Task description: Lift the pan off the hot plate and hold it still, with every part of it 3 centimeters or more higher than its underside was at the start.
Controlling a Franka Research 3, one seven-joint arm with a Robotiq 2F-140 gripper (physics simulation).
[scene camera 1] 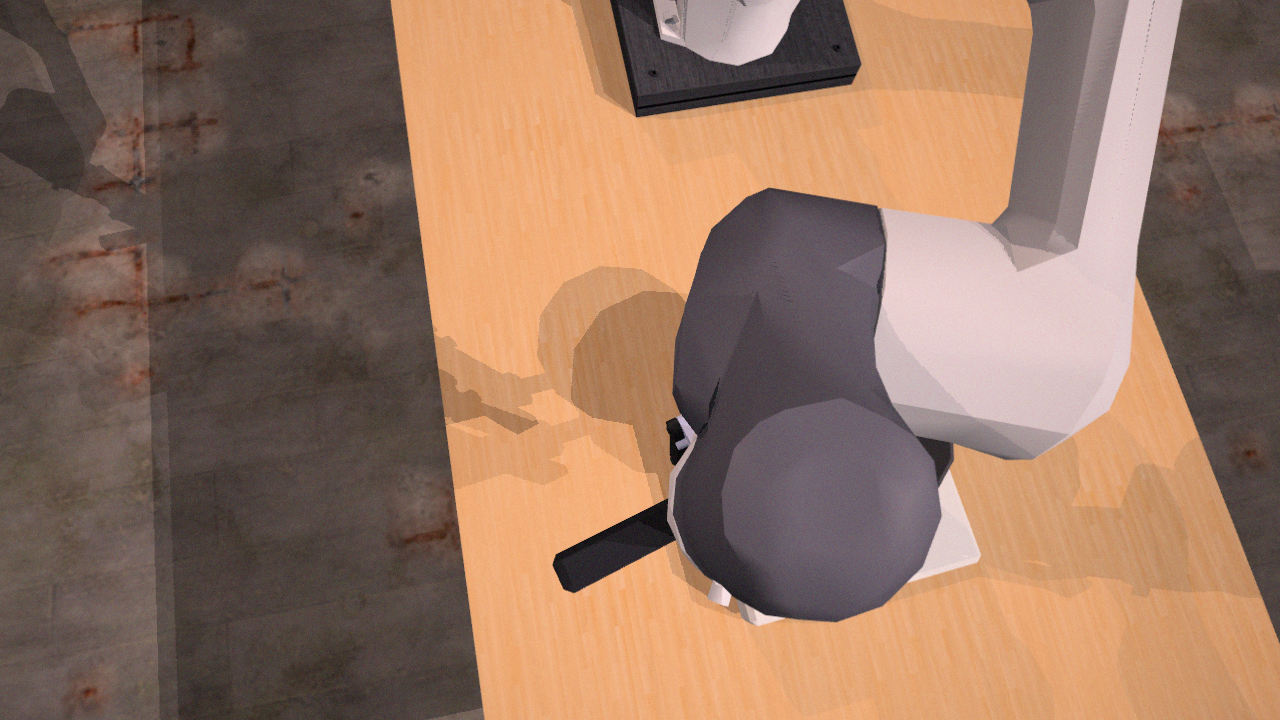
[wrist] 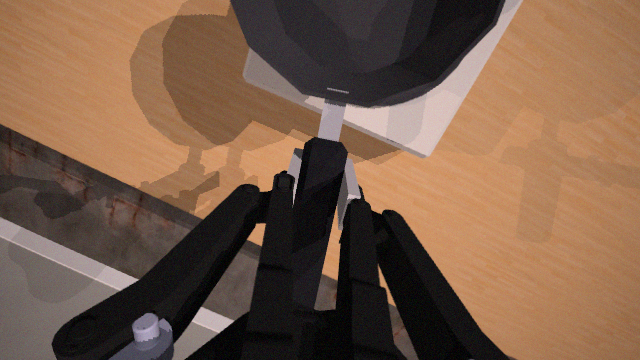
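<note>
The dark pan (wrist: 370,45) is at the top of the wrist view, its far part cut off by the edge. Its black handle (scene camera 1: 617,546) (wrist: 322,175) runs back between my fingers and sticks out left of the arm in the scene view. My gripper (wrist: 320,168) is shut on the handle, one pad on each side; the arm hides it in the scene view. The white hot plate (scene camera 1: 953,546) (wrist: 417,130) lies below the pan on the table. The pan hangs above it, with its shadow cast off to the side. The arm hides the pan's bowl in the scene view.
The wooden table (scene camera 1: 537,179) (wrist: 575,280) carries the hot plate. The arm's black base plate (scene camera 1: 742,89) stands at the back of the table. The table's left edge drops to a dark floor (scene camera 1: 295,402) (wrist: 90,200).
</note>
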